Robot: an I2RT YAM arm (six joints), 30 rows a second.
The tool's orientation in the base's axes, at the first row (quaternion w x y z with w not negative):
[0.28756, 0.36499, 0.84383, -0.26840]
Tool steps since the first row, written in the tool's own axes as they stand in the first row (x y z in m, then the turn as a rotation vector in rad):
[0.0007, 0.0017, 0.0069, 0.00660, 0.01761, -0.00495]
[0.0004, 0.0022, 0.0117, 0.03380, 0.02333, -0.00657]
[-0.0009, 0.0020, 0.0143, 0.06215, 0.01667, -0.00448]
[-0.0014, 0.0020, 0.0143, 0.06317, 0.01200, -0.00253]
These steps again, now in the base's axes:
[0.0029, -0.0032, -0.0057, 0.00838, 0.01671, -0.00536]
[0.0049, -0.0063, -0.0089, -0.00313, 0.03371, -0.02416]
[0.0062, -0.0087, -0.0097, -0.02377, 0.04149, -0.04330]
[0.0065, -0.0089, -0.0094, -0.02738, 0.03791, -0.04420]

